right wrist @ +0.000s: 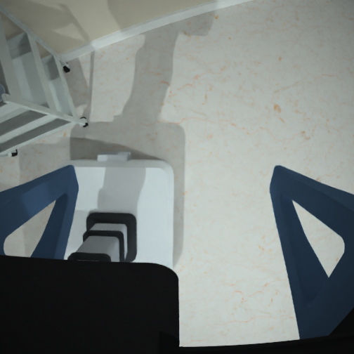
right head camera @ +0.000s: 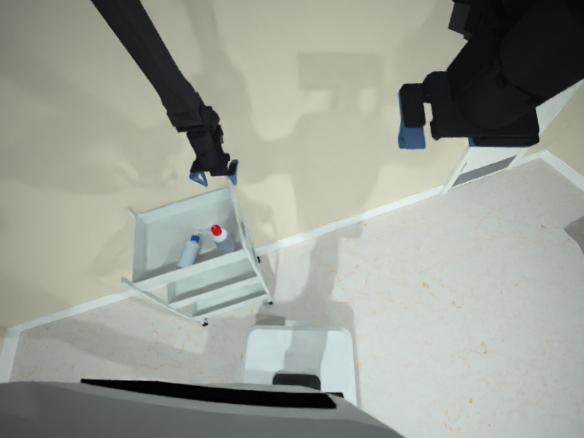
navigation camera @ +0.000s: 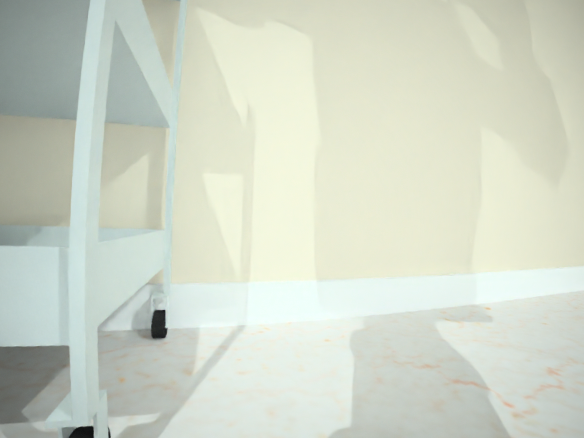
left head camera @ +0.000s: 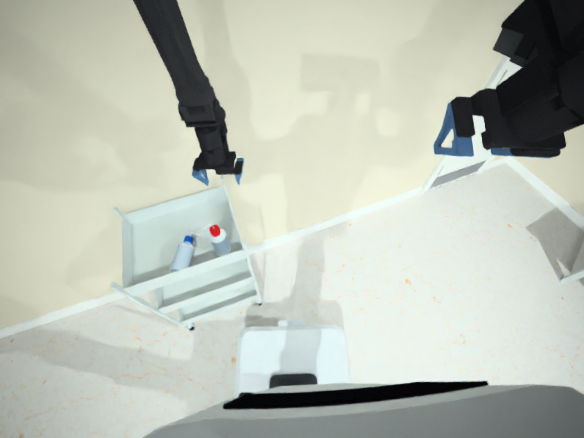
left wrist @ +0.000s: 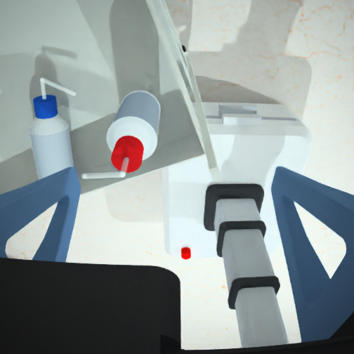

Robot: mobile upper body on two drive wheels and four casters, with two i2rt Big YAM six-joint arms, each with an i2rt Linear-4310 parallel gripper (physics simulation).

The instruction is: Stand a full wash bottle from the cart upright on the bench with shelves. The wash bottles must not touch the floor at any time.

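Frame: origin at the left arm's base, x ahead, y left, z up, level; metres.
Where they show: left gripper, between the fingertips: (right head camera: 221,185) (left head camera: 223,183); right gripper, between the fingertips: (right head camera: 435,142) (left head camera: 463,150).
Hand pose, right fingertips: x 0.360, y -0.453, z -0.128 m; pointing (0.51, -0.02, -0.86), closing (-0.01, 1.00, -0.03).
Observation:
Each offset is from my right fingertips to the top centre of the thing. "*": to the spot under its first point.
The cart (left head camera: 175,202) (right head camera: 185,203) (left wrist: 20,30) (navigation camera: 85,200) is pale with a top tray. In it a red-capped wash bottle @(dx +0.173, dy +0.505, dz -0.445 m) (left head camera: 220,244) (right head camera: 224,243) (left wrist: 145,112) stands upright, and a blue-capped wash bottle @(dx +0.151, dy +0.621, dz -0.556 m) (left head camera: 183,256) (right head camera: 188,254) (left wrist: 51,147) appears to lie on its side. Their fill is unclear. My left gripper (left head camera: 223,181) (right head camera: 216,181) (left wrist: 175,177) is open and empty, above the cart's far side in the head views. My right gripper (left head camera: 482,152) (right head camera: 447,145) (right wrist: 173,176) is open and empty, away from the cart. The bench with shelves cannot be identified surely.
White furniture @(* dx +1.131, dy -1.229, dz -0.991 m) (left head camera: 460,162) (right head camera: 482,159) stands against the wall at the right, partly behind my right arm. Another pale piece (left head camera: 574,276) shows at the right edge. My white wheeled base (left head camera: 325,350) (right head camera: 335,350) (right wrist: 160,210) is near the cart. A wall with white skirting (navigation camera: 400,290) runs behind.

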